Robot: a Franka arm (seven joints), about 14 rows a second.
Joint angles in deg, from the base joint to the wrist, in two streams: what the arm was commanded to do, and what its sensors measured. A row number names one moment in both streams.
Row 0, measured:
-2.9, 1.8, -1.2, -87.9, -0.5, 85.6, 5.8
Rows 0 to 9, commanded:
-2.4, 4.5, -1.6, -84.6, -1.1, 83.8, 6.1
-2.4, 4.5, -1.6, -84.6, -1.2, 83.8, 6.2
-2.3, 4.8, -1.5, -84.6, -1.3, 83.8, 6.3
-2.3, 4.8, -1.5, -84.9, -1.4, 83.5, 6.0
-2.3, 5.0, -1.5, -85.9, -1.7, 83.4, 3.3
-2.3, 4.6, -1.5, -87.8, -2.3, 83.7, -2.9
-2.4, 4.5, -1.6, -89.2, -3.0, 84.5, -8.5
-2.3, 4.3, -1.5, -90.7, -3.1, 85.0, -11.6
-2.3, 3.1, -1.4, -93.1, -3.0, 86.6, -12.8
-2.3, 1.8, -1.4, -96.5, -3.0, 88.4, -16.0
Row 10, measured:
-2.7, 4.7, -1.2, -90.8, -2.0, 85.5, -10.6
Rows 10 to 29, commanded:
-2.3, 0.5, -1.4, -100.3, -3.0, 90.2, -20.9
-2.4, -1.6, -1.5, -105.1, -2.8, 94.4, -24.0
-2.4, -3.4, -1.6, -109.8, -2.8, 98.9, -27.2
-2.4, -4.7, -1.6, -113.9, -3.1, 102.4, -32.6
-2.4, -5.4, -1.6, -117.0, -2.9, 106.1, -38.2
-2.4, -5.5, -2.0, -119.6, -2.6, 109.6, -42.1
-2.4, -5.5, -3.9, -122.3, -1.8, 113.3, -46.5
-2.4, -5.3, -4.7, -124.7, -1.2, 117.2, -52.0
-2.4, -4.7, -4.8, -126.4, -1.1, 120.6, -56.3
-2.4, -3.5, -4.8, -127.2, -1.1, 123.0, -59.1
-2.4, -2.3, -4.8, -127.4, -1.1, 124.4, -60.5
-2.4, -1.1, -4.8, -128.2, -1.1, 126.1, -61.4
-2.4, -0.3, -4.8, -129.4, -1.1, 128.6, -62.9
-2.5, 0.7, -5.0, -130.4, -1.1, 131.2, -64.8
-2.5, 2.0, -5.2, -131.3, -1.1, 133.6, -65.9
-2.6, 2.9, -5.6, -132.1, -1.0, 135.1, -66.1
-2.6, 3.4, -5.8, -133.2, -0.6, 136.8, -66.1
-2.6, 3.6, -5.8, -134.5, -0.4, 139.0, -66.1
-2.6, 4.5, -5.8, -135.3, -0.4, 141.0, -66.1
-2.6, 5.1, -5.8, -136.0, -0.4, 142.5, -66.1
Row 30, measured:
-2.7, 5.0, -5.3, -133.2, -2.0, 137.2, -63.0
